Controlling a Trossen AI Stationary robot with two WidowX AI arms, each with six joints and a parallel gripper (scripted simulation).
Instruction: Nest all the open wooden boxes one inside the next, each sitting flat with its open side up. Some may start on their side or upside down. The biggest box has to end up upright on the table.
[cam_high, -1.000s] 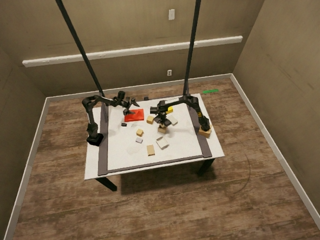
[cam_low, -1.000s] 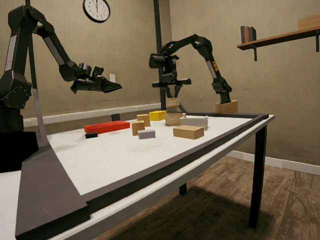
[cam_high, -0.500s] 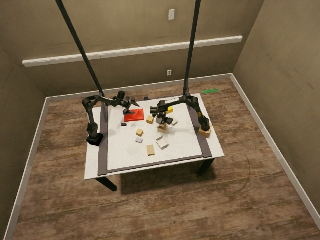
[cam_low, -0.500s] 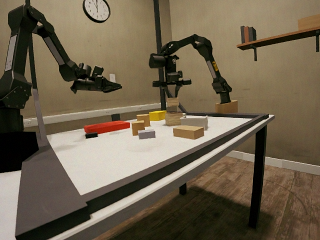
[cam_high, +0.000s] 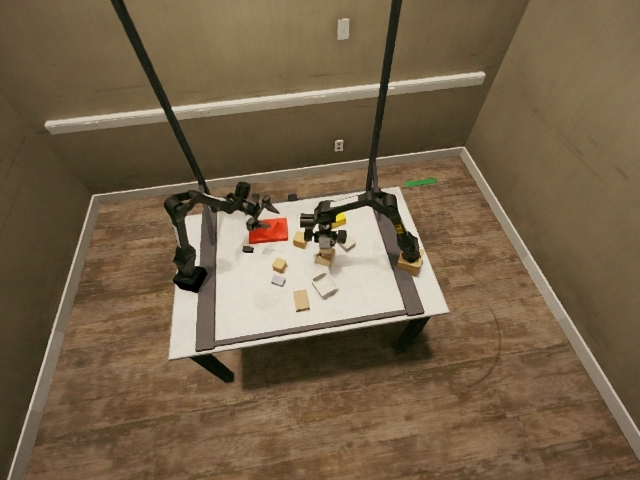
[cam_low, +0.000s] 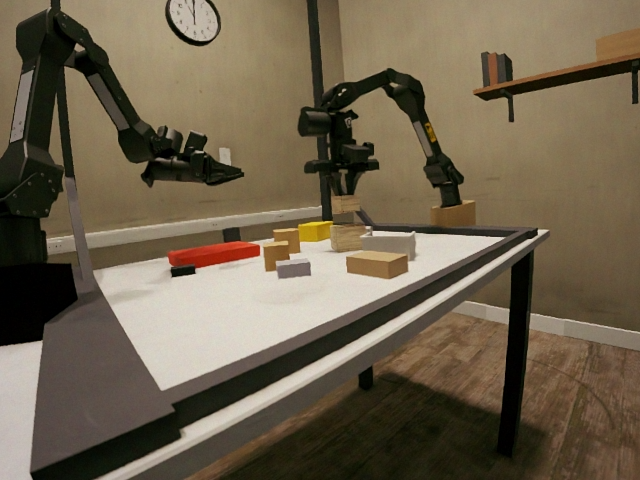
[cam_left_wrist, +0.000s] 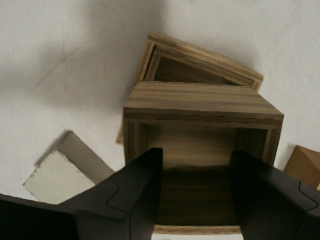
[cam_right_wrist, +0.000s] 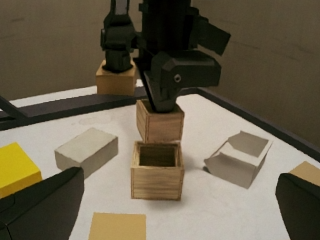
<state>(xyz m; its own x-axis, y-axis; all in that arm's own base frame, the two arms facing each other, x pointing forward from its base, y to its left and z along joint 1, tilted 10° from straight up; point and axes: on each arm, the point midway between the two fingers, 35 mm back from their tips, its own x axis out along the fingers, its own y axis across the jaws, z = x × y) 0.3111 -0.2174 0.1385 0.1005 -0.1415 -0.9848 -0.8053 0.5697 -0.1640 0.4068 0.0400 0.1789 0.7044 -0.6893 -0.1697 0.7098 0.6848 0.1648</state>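
The small open wooden box lies 5 cm below my left hand. Also, from my left hand: tan cube: 3 cm ahead, 22 cm to the right, 13 cm below; then flat tan block: 21 cm ahead, 13 cm to the right, 14 cm below; then pale block: 8 cm behind, 10 cm to the left, 14 cm below.
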